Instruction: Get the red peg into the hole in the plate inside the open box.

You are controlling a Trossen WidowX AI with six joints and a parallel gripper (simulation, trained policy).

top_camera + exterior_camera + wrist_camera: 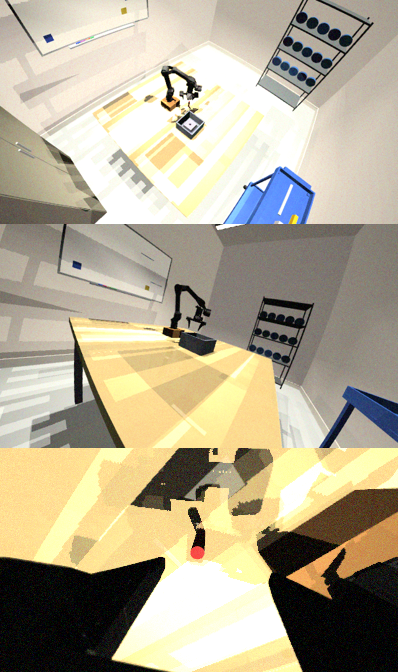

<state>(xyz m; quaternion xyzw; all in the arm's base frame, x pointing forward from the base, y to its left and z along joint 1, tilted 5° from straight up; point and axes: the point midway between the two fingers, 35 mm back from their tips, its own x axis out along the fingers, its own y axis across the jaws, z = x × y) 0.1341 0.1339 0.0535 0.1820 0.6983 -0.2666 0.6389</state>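
The red peg is 10 mm ahead of my gripper tip, 10 mm to the left of it and 60 mm below it. Round my gripper tip: box: 220 mm ahead, 140 mm to the right, 80 mm below.
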